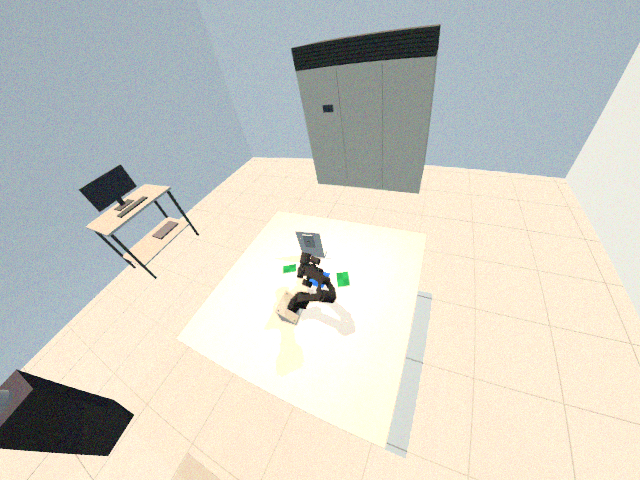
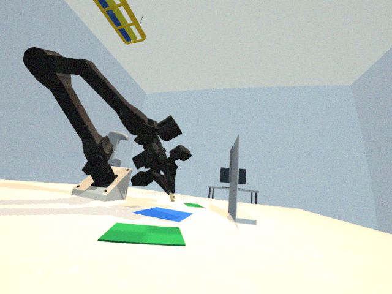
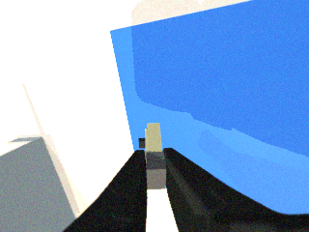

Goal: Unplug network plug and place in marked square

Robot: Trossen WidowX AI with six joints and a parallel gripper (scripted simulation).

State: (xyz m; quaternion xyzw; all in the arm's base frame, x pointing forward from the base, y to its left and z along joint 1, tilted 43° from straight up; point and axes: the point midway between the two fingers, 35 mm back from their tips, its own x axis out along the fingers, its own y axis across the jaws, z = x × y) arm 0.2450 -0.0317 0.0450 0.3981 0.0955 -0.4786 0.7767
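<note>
My gripper tip is now 10 mm past the blue square and 50 mm above it. The rest, counted from my gripper tip: network plug: right at my gripper tip; then upright grey panel: 180 mm ahead, 90 mm to the left, 60 mm above.
</note>
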